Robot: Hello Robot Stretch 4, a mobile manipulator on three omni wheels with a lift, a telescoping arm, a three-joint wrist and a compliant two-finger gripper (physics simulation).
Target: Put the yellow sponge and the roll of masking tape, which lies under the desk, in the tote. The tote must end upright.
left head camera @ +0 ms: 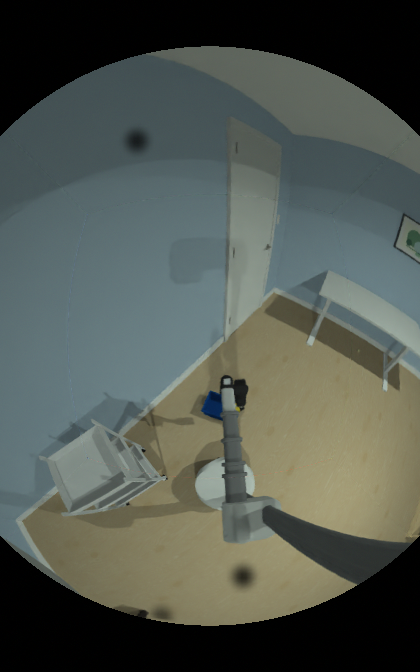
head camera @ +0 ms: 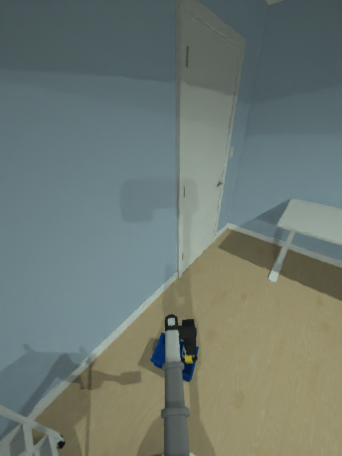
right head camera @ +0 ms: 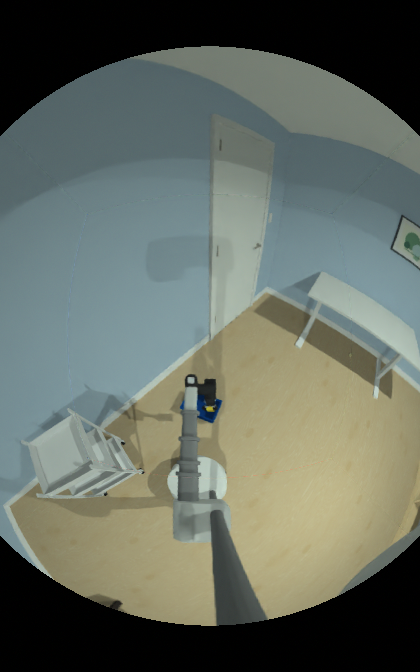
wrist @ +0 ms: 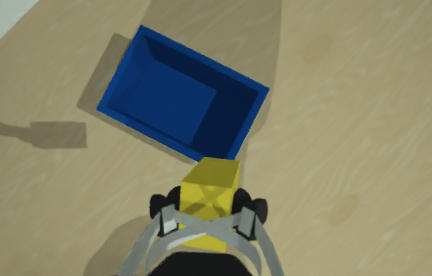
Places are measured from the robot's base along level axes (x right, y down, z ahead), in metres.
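Pixels of known places: gripper, fingertip midpoint: (head camera: pixel 188 359) (wrist: pixel 209 203).
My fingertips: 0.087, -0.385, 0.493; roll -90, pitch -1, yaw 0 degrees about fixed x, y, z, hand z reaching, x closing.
Ahead of a thing's pixels: the offset from my fingertips to its top centre, as dx, dy, dz. Level surfaces: height alone.
My gripper (wrist: pixel 209 203) (right head camera: pixel 210 406) is shut on the yellow sponge @(+0.003, -0.061, +0.009) (wrist: pixel 207 197) (head camera: pixel 188 359) (right head camera: pixel 210 409). The sponge's far end overlaps the near edge of the tote in the wrist view. The blue tote @(-0.068, +0.293, +0.143) (wrist: pixel 172 102) (head camera: pixel 159 353) (left head camera: pixel 212 406) stands upright on the floor, and its inside looks empty in the wrist view. My arm hides part of it in the head views. The white desk @(dy -0.307) (head camera: pixel 315 220) (left head camera: pixel 372 306) (right head camera: pixel 365 313) stands at the right. A tiny pale thing (left head camera: pixel 358 351) (right head camera: pixel 350 355) lies on the floor under it, too small to identify surely as the masking tape.
A white three-tier cart (left head camera: pixel 87 467) (right head camera: pixel 60 452) stands at the left near the wall. A white door (head camera: pixel 207 145) (left head camera: pixel 252 225) (right head camera: pixel 240 225) is in the wall beyond the tote. The wall's baseboard runs behind the tote. My round base (left head camera: pixel 210 484) (right head camera: pixel 216 477) is below the arm.
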